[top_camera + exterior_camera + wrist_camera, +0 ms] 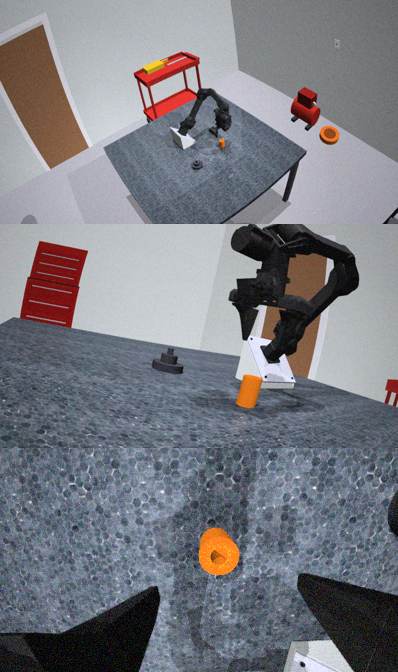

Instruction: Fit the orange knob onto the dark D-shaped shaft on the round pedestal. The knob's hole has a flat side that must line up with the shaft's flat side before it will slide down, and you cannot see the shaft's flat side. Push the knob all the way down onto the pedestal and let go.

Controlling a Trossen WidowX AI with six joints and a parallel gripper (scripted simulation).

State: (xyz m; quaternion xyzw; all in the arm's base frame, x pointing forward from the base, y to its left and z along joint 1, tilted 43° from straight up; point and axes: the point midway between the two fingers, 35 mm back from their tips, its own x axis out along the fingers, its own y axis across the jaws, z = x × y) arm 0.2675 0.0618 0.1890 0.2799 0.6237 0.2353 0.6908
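My gripper tip is now 10 cm above the orange knob. The rest, counted from my gripper tip: pedestal (2 cm ahead, 28 cm to the right, 9 cm below).
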